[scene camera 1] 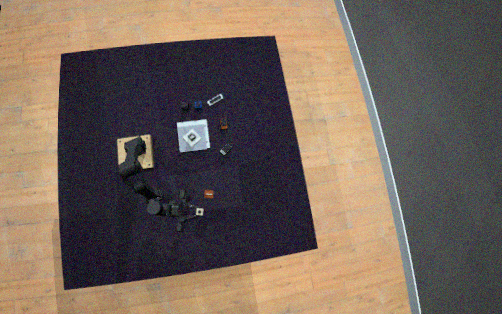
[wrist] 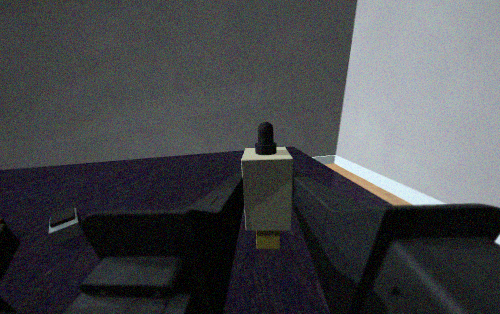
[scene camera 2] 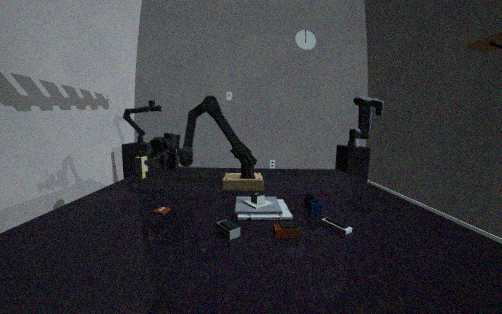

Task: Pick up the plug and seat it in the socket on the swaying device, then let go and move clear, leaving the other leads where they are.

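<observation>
The plug [scene camera 1: 199, 212] [scene camera 2: 142, 167] [wrist: 267, 190] is a cream block with a black stub on one end and a yellow tip on the other. My gripper [scene camera 1: 193, 212] [wrist: 266, 176] is shut on it. In scene camera 2 the plug looks upright, yellow tip down, raised above the dark mat at the left. The swaying device [scene camera 1: 202, 126] [scene camera 2: 245, 209] is a flat grey-white slab near the mat's middle, well away from the gripper. Its socket [scene camera 1: 192, 137] [scene camera 2: 257, 198] is a small block with a dark top on a white diamond-shaped plate. The socket's opening is too small to make out.
Around the device lie a black block [scene camera 1: 185, 106], a blue block [scene camera 1: 198, 105] [scene camera 2: 315, 209], a white bar [scene camera 1: 215, 99] [scene camera 2: 337, 226], an orange block [scene camera 1: 224, 124] [scene camera 2: 286, 231] and a grey block [scene camera 1: 226, 148] [scene camera 2: 228, 230]. A flat orange piece [scene camera 1: 209, 194] [scene camera 2: 162, 210] lies near the gripper.
</observation>
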